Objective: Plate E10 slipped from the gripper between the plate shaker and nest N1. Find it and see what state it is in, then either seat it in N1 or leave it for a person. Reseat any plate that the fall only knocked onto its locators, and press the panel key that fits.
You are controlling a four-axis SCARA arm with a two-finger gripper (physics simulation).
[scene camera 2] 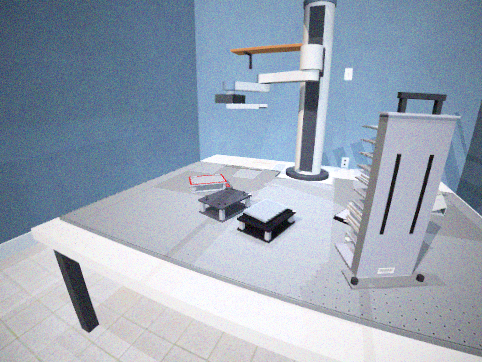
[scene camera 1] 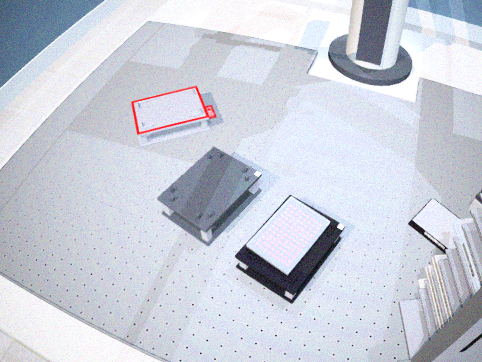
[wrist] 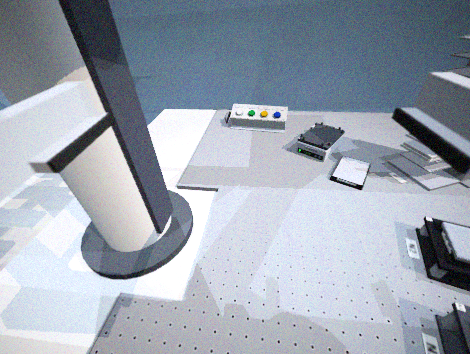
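Pixels of known places: gripper, fingertip midpoint: (scene camera 2: 263,106) (wrist: 248,98); arm's base, origin of the base link: (scene camera 2: 306,174) (scene camera 1: 370,60) (wrist: 141,228).
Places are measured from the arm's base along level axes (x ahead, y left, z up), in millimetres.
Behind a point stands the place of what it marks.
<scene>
A flat plate with a white top and dark edge (wrist: 351,171) @(z 27, x 537, y 246 mm) (scene camera 1: 434,220) @(z 27, x 533, y 230 mm) (scene camera 2: 341,216) @(z 27, x 548, y 206 mm) lies on the deck beside the shaker (wrist: 321,139) @(z 68, x 463, y 355 mm); its label is not readable. The black nest (scene camera 1: 320,260) @(z 55, x 711, y 39 mm) (scene camera 2: 283,225) @(z 18, x 674, y 31 mm) carries a pale plate with pink wells (scene camera 1: 289,235) @(z 75, x 695, y -24 mm) (scene camera 2: 266,210) @(z 74, x 703, y -20 mm); I cannot tell if that plate is fully down or on the locators. The dark grey nest (scene camera 1: 210,187) @(z 66, x 642, y -195 mm) (scene camera 2: 225,198) @(z 66, x 654, y -191 mm) beside it has no plate. My gripper (wrist: 248,98) @(z 383, x 276, y -187 mm) (scene camera 2: 247,106) is open and empty, high above the deck. The key panel (wrist: 258,118) @(z 65, x 252, y 512 mm) has white, green, yellow and blue keys.
A red-outlined pale platform (scene camera 1: 170,111) @(z 53, x 465, y -382 mm) (scene camera 2: 208,181) @(z 53, x 484, y -369 mm) stands beyond the grey nest. A tall shelf rack (scene camera 2: 407,200) @(z 213, x 818, y 319 mm) stands near the plate on the deck. The arm's column (scene camera 2: 310,115) @(z 340, x 77, y 2 mm) (wrist: 117,200) @(z 165, x 41, y -63 mm) rises from the round base at the back.
</scene>
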